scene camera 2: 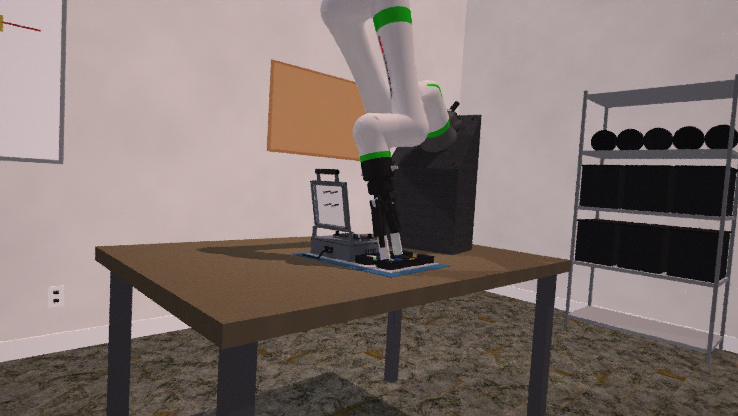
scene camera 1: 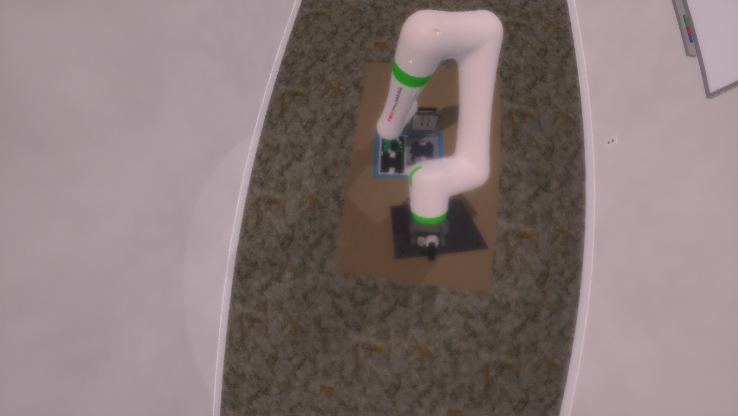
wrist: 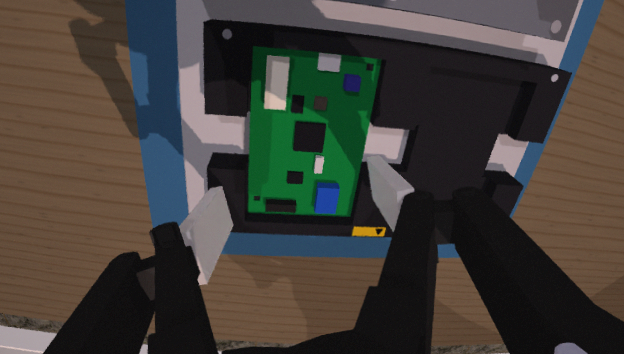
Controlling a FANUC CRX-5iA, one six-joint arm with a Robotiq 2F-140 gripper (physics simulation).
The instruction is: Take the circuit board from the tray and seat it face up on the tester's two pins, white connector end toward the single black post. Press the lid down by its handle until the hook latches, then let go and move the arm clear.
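Places are measured from the arm's base along level axes (x back, y up, z left), in metres.
Pixels of known places: gripper, fingertip midpoint: [scene camera 2: 392, 256] [scene camera 1: 387, 144] [wrist: 298, 192]; arm's base, origin of the base link: [scene camera 2: 438, 139] [scene camera 1: 428, 226].
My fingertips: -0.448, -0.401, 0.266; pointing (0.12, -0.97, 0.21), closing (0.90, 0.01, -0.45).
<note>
Ahead of a thing's pixels: the offset from my fingertips to its top centre, as dx, dy, dz. Level surfaces: height alone.
The green circuit board [wrist: 305, 155] [scene camera 1: 396, 146] lies face up in the black tray [wrist: 450, 100] [scene camera 1: 385, 164] [scene camera 2: 416, 262]; its long white connector is at the upper left in the wrist view. My gripper [wrist: 298, 192] [scene camera 2: 390, 256] is open, its pale fingertips low at the tray, one on each side of the board's lower half, with gaps. In scene camera 1 the arm hides it. The grey tester [scene camera 1: 422, 150] [scene camera 2: 335, 249] stands beside the tray. Its lid @[-0.109, +0.195, -0.182] [scene camera 1: 424, 122] [scene camera 2: 330, 205] is open and upright, with the dark handle @[-0.125, +0.245, -0.179] [scene camera 2: 327, 171] [scene camera 1: 427, 110] on top. Pins, post and hook cannot be made out.
Tray and tester share a blue-edged mat @[dy -0.031] [scene camera 1: 375, 170] [wrist: 295, 246] [scene camera 2: 390, 273] on the wooden table @[dy -0.033] [scene camera 1: 361, 227] [scene camera 2: 232, 289]. A dark pedestal [scene camera 2: 439, 201] stands behind the gripper in scene camera 2. A shelf rack [scene camera 2: 656, 94] stands at the right by the wall.
</note>
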